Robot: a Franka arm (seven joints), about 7 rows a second.
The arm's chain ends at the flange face. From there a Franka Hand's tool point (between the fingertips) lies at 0.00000 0.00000 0.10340 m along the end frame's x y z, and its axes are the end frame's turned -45 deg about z.
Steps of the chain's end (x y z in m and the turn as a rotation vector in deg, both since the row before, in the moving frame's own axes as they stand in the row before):
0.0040 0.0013 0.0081 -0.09 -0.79 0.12
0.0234 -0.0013 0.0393 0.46 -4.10 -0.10
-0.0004 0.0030 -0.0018 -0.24 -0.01 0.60
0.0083 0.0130 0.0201 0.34 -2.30 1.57
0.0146 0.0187 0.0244 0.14 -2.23 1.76
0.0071 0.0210 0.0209 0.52 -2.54 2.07
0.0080 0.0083 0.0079 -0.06 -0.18 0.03
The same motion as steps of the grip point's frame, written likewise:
0.0008 0.0029 0.0081 0.49 -0.62 0.12
0.0128 0.0098 0.0390 3.22 -2.57 -0.10
-0.0027 0.0021 -0.0018 -0.16 -0.18 0.60
-0.0058 0.0117 0.0200 1.87 -1.39 1.57
-0.0055 0.0205 0.0243 1.68 -1.48 1.76
-0.0123 0.0159 0.0208 2.16 -1.43 2.07
-0.0005 0.0114 0.0079 0.08 -0.17 0.03

